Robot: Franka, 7 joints.
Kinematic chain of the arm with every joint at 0, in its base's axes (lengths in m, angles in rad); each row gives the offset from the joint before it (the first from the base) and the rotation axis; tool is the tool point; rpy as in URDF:
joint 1: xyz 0 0 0.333 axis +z
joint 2: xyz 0 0 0 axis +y
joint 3: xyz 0 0 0.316 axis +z
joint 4: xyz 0.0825 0 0 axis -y
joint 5: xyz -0.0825 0 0.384 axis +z
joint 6: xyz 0 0 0 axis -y
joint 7: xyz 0.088 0 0 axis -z
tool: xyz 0 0 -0.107 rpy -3.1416 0 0
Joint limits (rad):
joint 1: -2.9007..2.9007
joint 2: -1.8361..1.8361
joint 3: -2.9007..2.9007
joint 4: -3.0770..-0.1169
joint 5: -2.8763..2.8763
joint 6: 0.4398..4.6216
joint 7: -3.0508..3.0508
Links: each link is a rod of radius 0.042 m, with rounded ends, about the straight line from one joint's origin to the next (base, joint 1, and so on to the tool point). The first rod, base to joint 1, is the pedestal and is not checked.
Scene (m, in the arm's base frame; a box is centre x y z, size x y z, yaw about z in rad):
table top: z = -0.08
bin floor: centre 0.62 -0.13 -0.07 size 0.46 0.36 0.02 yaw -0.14
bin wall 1: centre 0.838 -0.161 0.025 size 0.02 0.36 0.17 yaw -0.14
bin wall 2: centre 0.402 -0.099 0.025 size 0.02 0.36 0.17 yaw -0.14
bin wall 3: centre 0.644 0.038 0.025 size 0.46 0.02 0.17 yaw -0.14
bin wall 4: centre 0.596 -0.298 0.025 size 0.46 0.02 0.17 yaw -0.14
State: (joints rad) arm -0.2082 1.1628 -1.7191 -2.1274 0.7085 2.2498 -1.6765
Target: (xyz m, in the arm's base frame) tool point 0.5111 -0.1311 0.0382
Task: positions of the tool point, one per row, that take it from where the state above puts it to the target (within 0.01 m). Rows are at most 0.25 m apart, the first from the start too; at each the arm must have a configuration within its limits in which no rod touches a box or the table.
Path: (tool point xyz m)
1: 0.1108 -0.5465 0.3528
2: 0.2829 -0.4714 0.2916
3: 0.4270 -0.3274 0.2508
4: 0.5111 -0.1311 0.2337
5: 0.5251 -0.1273 0.1466
6: 0.5111 -0.1311 0.0382

